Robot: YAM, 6 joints.
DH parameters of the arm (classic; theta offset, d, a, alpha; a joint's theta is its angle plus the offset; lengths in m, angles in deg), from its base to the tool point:
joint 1: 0 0.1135 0.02 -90
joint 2: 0 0 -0.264 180
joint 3: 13.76 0 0.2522 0
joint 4: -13.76 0 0.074 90
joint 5: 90 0 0 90
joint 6: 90 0.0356 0 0
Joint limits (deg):
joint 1: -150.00..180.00
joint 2: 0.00..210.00
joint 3: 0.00..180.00
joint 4: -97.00..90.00
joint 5: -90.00..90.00
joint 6: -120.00..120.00
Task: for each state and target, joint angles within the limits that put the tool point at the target. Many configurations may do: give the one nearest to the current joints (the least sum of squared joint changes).
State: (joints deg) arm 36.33 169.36 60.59 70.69 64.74 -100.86
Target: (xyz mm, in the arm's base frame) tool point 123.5 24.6 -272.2
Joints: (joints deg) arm 25.84 202.57 59.73 63.75 62.85 -100.86
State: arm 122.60 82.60 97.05 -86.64 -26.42 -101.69
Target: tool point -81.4 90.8 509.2
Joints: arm 124.10 65.90 112.44 -84.11 -27.59 -101.69
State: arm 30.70 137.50 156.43 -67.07 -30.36 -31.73
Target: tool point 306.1 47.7 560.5
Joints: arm 5.68 111.47 166.09 -73.01 -28.82 -31.73
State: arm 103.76 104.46 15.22 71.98 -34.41 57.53
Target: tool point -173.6 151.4 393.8
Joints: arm 133.56 69.14 43.53 82.11 -37.11 57.53
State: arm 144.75 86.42 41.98 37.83 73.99 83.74
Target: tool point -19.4 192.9 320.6
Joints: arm 106.19 54.20 32.86 40.62 81.04 83.74
